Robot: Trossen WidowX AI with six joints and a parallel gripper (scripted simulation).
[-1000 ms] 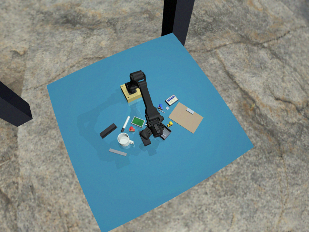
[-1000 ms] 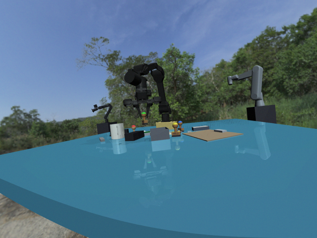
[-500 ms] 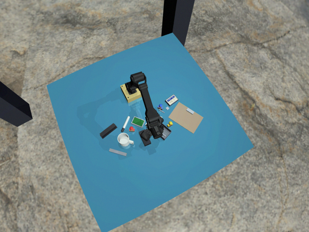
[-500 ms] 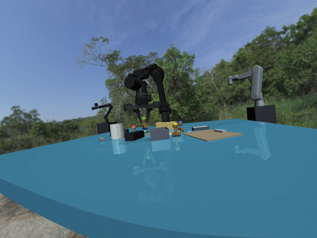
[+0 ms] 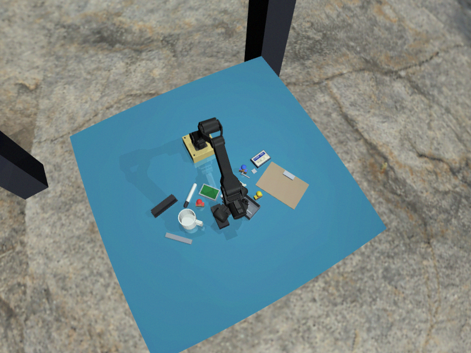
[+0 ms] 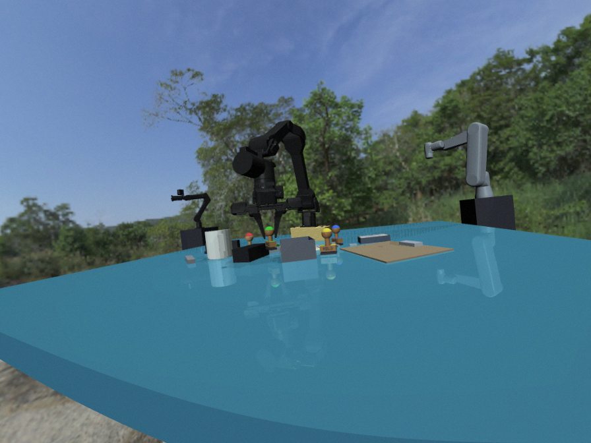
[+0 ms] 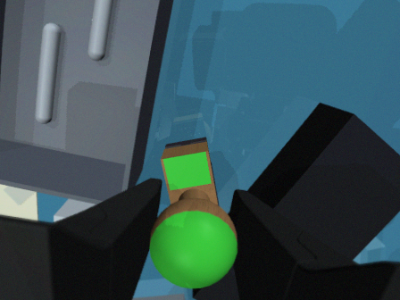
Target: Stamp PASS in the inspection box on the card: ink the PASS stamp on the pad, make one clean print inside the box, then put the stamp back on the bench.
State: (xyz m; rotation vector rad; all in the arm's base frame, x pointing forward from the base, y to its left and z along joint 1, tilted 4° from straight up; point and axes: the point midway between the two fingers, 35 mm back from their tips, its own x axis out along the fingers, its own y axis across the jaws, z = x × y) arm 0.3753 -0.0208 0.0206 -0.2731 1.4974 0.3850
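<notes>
My gripper tip is 1 cm past the green-knobbed stamp and 1 cm above it. Also, from my gripper tip: black block: 6 cm to the right, 3 cm below; then dark tray: 2 cm ahead, 8 cm to the left, 4 cm below; then green ink pad: 13 cm behind, 5 cm to the right, 5 cm below.
</notes>
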